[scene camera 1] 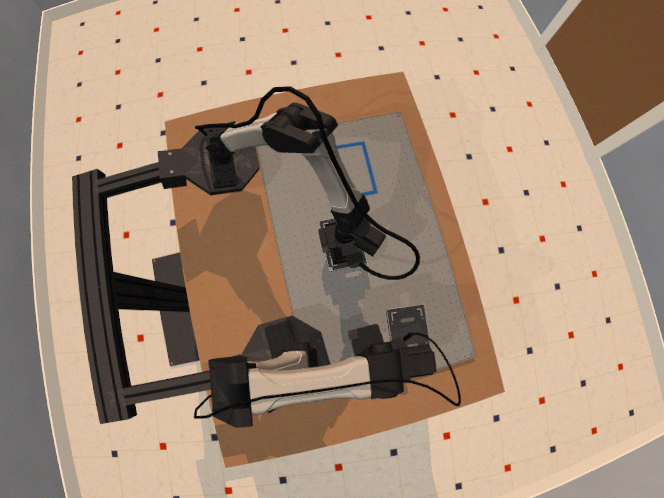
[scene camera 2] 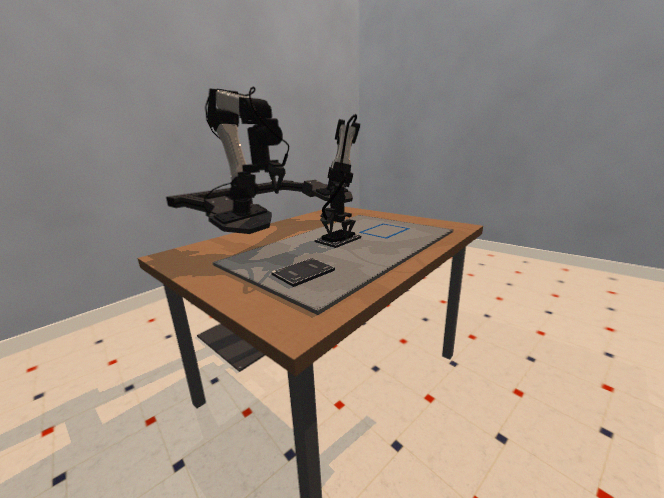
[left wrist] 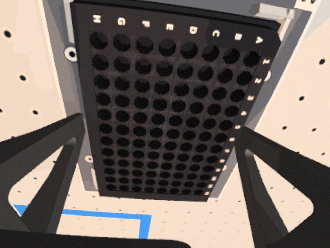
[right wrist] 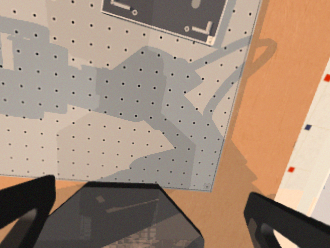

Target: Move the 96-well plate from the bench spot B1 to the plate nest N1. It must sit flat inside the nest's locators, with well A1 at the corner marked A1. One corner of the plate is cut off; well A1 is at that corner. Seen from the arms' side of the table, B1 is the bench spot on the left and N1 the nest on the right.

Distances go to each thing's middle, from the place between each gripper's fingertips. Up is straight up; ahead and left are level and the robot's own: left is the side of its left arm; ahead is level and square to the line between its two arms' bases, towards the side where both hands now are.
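Scene:
Left hand [scene camera 1: 342, 241] right at black 96-well plate [left wrist: 156, 131]. Nest N1 [scene camera 2: 302, 269], from my left hand: 9 cm ahead, 33 cm to the right, 2 cm below. By its middle, the plate is nearer to my left hand than to my right hand.
Nest N1, from my right hand [scene camera 2: 265, 195]: 16 cm ahead, 2 cm to the right, 24 cm below. Black 96-well plate, from my right hand: 31 cm to the left, 7 cm ahead, 22 cm below.

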